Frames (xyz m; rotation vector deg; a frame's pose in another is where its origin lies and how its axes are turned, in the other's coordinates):
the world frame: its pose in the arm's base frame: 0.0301 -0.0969 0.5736 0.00 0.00 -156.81
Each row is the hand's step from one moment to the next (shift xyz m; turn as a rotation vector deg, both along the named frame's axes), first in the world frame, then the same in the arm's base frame.
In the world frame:
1: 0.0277 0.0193 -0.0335 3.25 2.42 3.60
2: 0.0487 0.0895 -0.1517 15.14 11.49 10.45
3: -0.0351 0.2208 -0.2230 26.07 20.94 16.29
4: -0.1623 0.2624 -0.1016 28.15 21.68 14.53
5: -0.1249 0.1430 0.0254 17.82 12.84 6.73
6: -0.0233 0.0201 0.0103 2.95 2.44 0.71
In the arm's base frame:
1: -0.0179 -0.0286 -0.0335 -2.03 -3.50 3.60
2: -0.0095 -0.1014 -0.1517 -9.39 -16.52 10.45
3: 0.1192 -0.1891 -0.2230 -15.72 -29.51 16.29
4: 0.2525 -0.1773 -0.1016 -17.34 -31.01 14.53
5: 0.1711 -0.0823 0.0254 -11.32 -18.82 6.73
6: 0.0293 -0.0093 0.0103 -1.75 -3.40 0.71

